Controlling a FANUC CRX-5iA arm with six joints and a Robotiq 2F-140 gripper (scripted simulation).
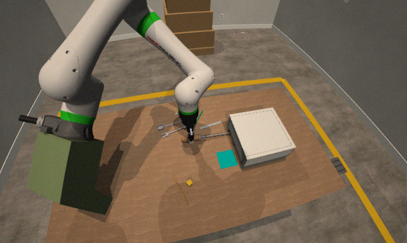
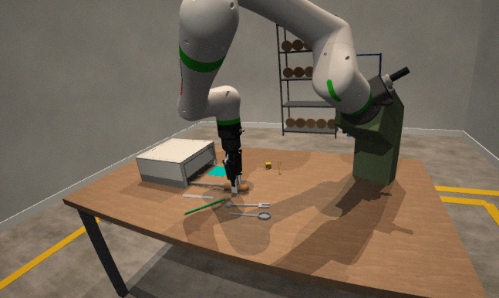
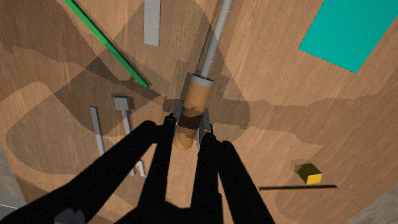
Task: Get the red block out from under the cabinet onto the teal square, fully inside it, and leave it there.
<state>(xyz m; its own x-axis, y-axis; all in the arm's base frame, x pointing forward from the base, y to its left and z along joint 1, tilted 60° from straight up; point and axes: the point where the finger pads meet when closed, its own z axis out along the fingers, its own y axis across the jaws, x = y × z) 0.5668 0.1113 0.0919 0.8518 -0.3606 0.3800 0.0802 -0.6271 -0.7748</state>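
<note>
My gripper is now 200 mm short of the teal square, 140 mm to the left of it and 40 mm above it. Round my hand: fork 100 mm behind, 80 mm to the left, 30 mm below; then flat grey bar 140 mm ahead, 100 mm to the left, 40 mm below; then green rod 150 mm to the left, 60 mm ahead, 30 mm below.
</note>
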